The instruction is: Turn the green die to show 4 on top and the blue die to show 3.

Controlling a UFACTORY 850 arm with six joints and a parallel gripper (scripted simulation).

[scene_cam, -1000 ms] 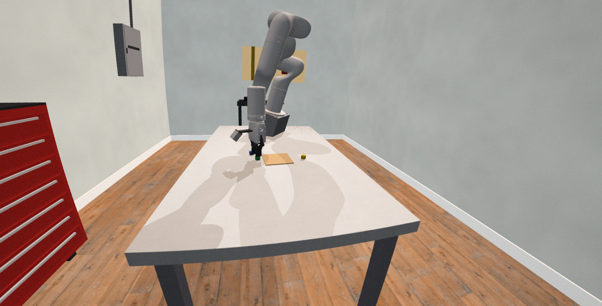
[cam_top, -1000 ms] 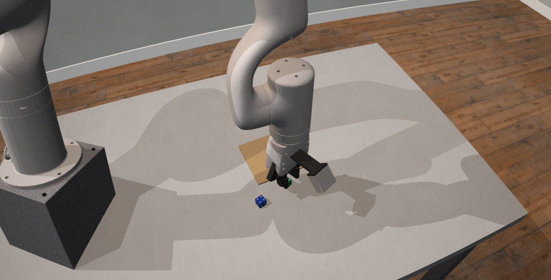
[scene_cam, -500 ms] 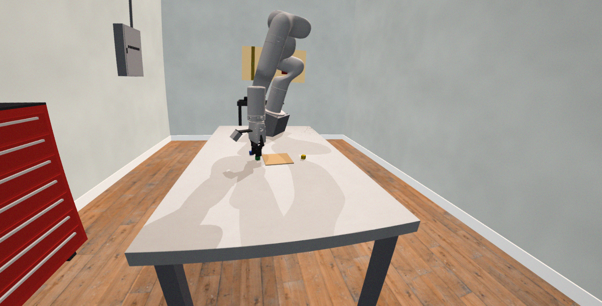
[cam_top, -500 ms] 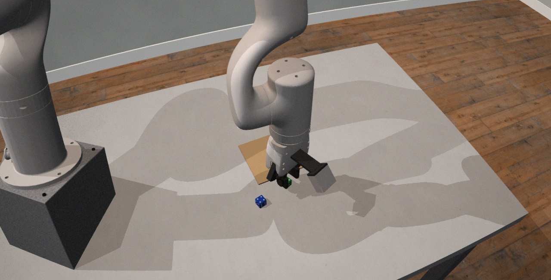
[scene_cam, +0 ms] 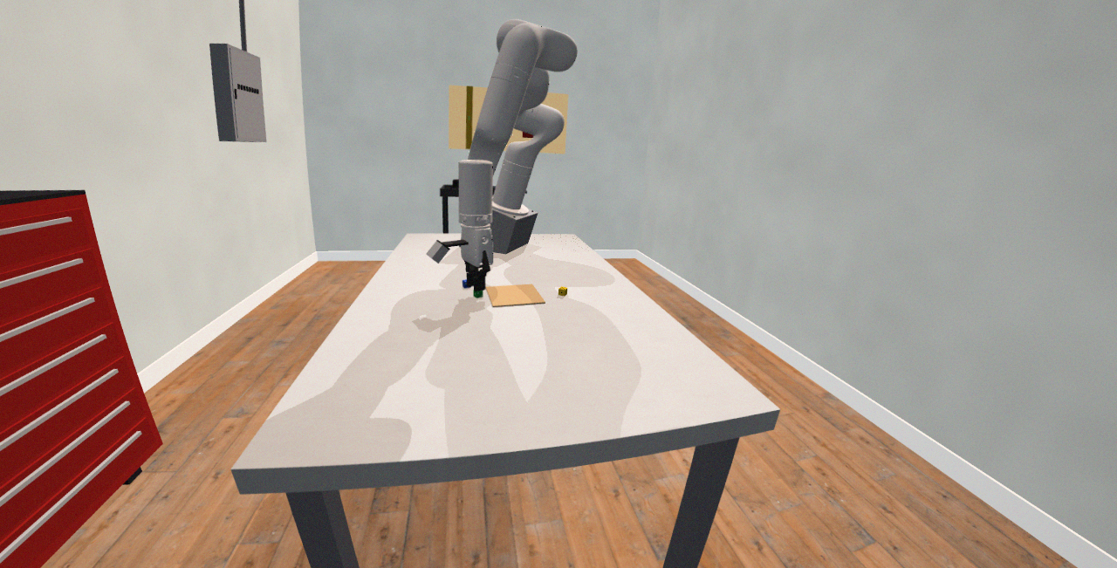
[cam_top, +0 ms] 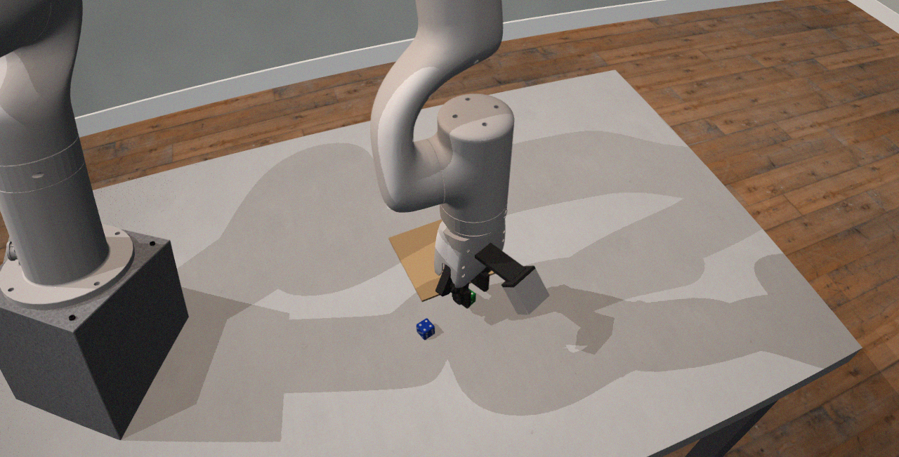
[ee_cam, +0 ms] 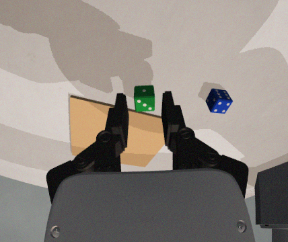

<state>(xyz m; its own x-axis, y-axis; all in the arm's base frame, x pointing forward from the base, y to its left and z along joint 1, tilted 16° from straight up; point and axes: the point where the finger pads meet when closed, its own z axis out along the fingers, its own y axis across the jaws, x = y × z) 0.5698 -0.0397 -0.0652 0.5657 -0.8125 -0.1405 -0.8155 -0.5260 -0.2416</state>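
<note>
The green die is 1 cm to the left of my hand and 4 cm below it. The rest, counted from my hand: blue die (8 cm behind, 4 cm to the right, 4 cm below); tan mat (2 cm behind, 10 cm to the left, 4 cm below); yellow die (3 cm behind, 24 cm to the left, 4 cm below).
</note>
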